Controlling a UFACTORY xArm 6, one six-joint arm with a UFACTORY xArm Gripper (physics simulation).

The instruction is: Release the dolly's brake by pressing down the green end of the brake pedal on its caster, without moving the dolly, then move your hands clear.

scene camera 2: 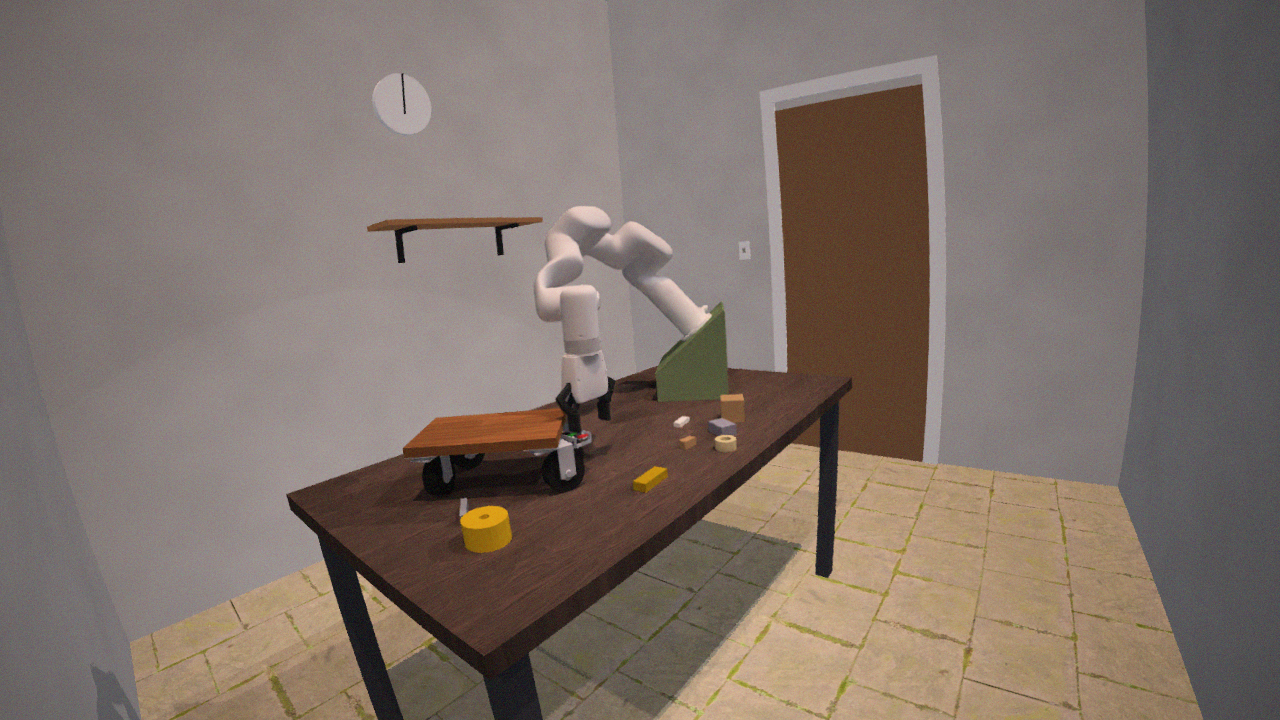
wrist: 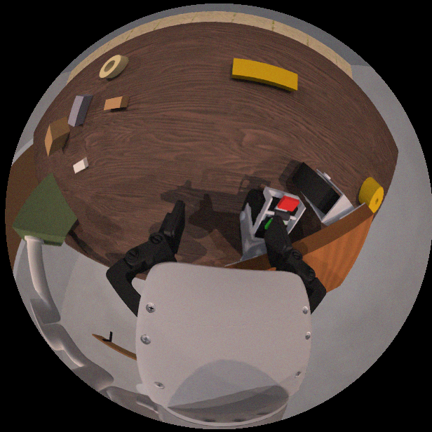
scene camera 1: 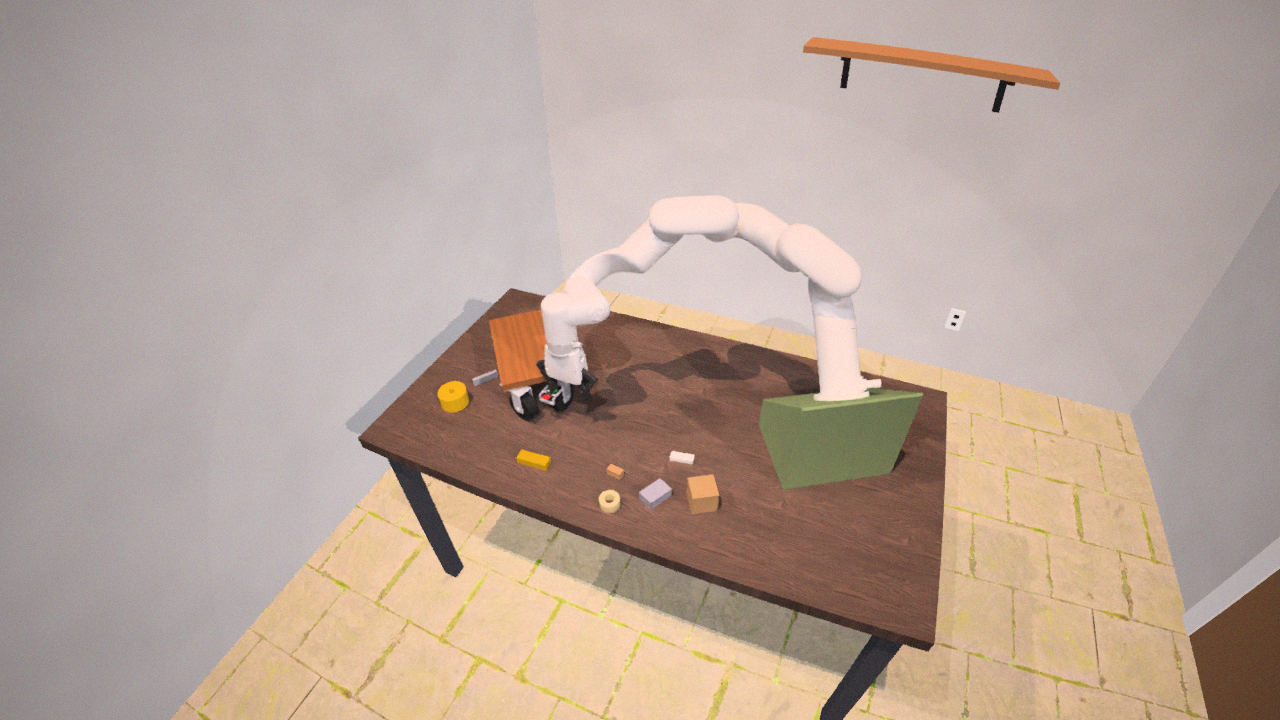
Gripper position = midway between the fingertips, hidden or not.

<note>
I see my gripper [scene camera 1: 569, 394], a dolly [scene camera 2: 461, 440], an orange block [scene camera 1: 702, 492] and a yellow bar [wrist: 252, 70].
The dolly shows as well in the wrist view [wrist: 331, 251] and in scene camera 1 [scene camera 1: 519, 340]. My gripper is seen too in the wrist view [wrist: 228, 219].
</note>
